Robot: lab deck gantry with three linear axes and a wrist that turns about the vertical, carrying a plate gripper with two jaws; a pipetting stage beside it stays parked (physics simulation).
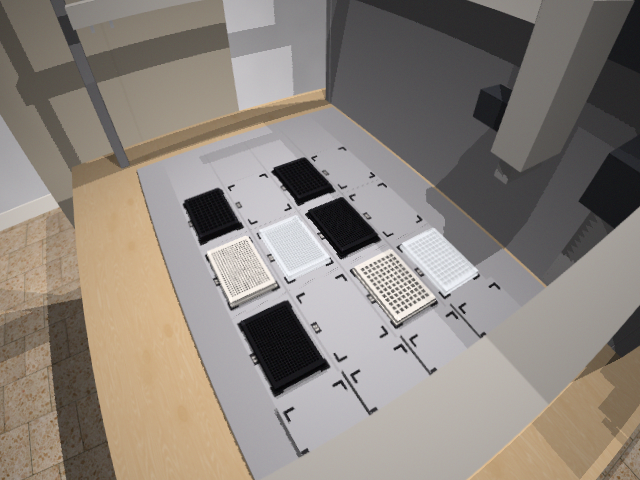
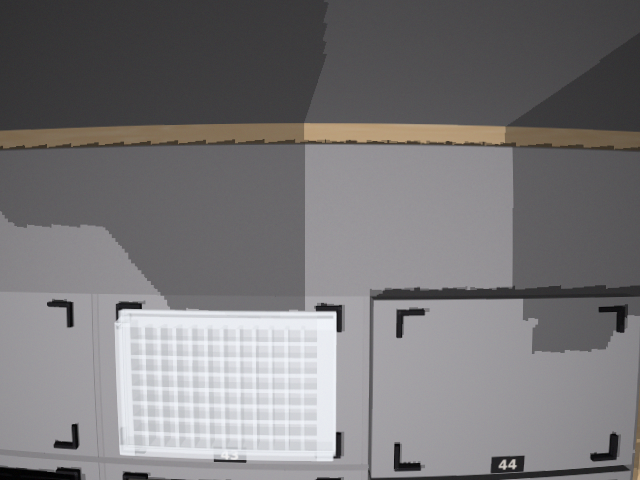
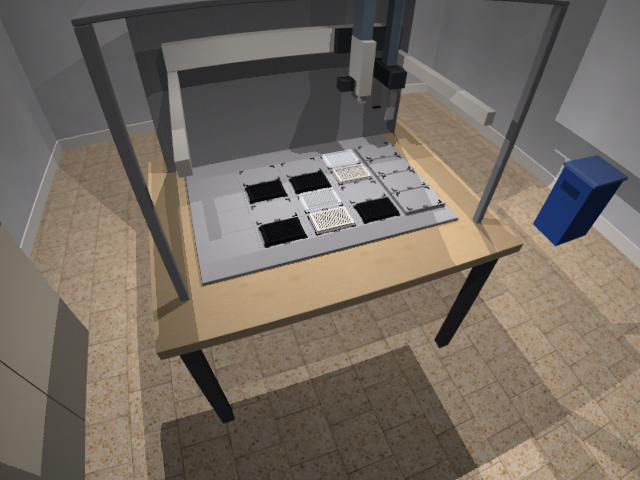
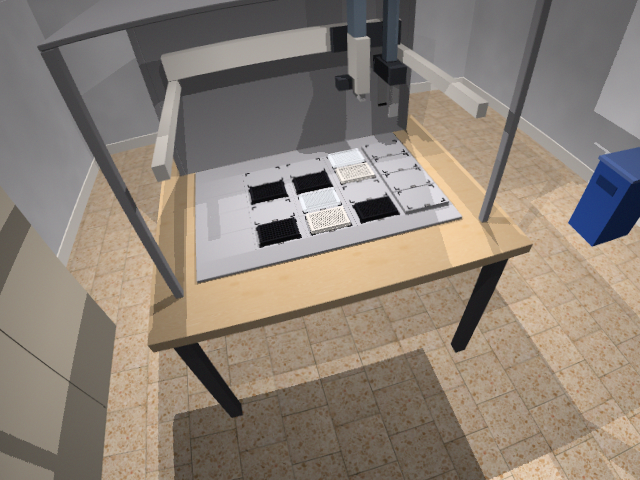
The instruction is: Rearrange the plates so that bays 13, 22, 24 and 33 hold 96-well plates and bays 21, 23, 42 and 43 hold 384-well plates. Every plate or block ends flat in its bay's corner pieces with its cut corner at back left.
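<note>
Coarse-well black plates lie in bay 11 and bay 31. A cream 96-well plate is in bay 33, a clear 96-well plate in bay 43 with its cut corner back left. A cream 384-well plate is in bay 12, black 384-well plates in bay 13 and bay 32, a clear 384-well plate in bay 22. Bays 21, 23, 24 and 42 are empty. My gripper hangs high near the back, holding no plate; its jaw opening is unclear.
A raised section carries the right column, including empty bay 44. Bay 41 is empty. The parked pipetting stage hangs right of the gripper. Frame posts stand at the deck's sides.
</note>
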